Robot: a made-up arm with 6 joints.
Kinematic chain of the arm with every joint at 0, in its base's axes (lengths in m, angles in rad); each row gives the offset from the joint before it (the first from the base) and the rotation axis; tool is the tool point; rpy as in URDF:
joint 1: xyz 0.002 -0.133 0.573 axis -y
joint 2: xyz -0.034 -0.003 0 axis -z
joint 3: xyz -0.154 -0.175 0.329 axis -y
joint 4: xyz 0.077 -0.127 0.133 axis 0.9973 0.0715 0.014
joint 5: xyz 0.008 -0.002 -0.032 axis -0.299 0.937 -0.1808
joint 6: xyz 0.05 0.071 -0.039 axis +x
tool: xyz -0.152 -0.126 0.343 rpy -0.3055 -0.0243 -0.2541
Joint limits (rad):
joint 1: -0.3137..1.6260
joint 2: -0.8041..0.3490
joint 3: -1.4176..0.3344
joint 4: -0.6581..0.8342
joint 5: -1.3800..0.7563
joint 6: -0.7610..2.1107
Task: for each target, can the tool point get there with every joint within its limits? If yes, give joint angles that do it. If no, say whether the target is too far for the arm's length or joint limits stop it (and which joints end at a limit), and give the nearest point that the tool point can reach.
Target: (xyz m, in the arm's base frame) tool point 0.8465 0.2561 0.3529
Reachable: no: joint limits stop it (at a limit: joint 1, joint 2, joint 3, joint 4, joint 6) | nearest point 0.4495 -0.0814 0.6432 | short by 0.596 m
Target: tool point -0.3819 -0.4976 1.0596
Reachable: yes | joints 0.8923 0.1604 -0.7769 0.5713 0.2524 -0.5141
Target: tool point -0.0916 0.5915 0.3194
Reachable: no: joint limits stop it (at a limit: joint 1, joint 2, joint 6) | nearest point -0.2103 -0.0259 0.5991 | short by 0.688 m
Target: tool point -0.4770 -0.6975 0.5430
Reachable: yes | joints 0.9334 0.2317 -0.0988 -0.1228 -0.2178 1.2781
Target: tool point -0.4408 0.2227 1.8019
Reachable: no: too far | nearest point -0.2763 -0.1592 1.3452 | short by 0.618 m
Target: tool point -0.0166 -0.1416 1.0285
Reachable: yes | joints 0.2737 -0.0072 -0.7393 -0.5213 0.4941 -0.5315
